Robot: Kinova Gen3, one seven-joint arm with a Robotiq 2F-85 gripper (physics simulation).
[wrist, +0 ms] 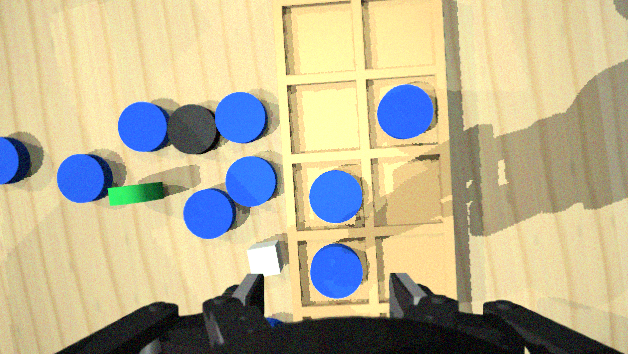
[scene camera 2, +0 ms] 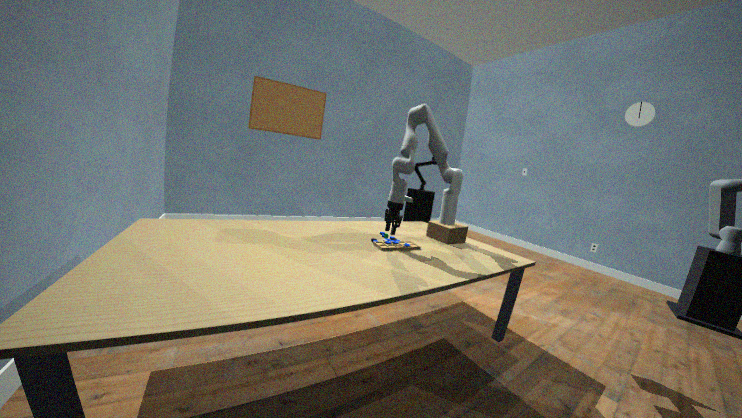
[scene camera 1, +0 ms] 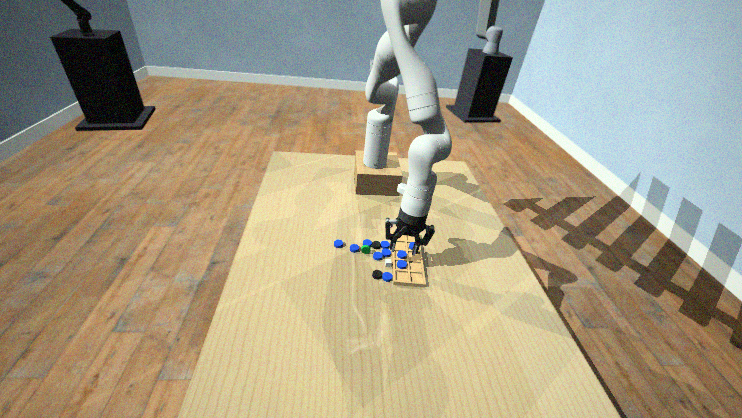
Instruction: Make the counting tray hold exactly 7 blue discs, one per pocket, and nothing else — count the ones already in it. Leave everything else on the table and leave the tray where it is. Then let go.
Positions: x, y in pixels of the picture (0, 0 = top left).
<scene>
A blue disc (wrist: 406, 111) rests on a wooden counting tray (scene camera 1: 413, 275). A blue disc (wrist: 335, 196) rests on the wooden counting tray. A blue disc (wrist: 336, 272) rests on the wooden counting tray. A green disc (wrist: 138, 193) sits on the table. A white cube (wrist: 266, 257) rests on the table. A blue disc (wrist: 142, 126) rests on the table.
</scene>
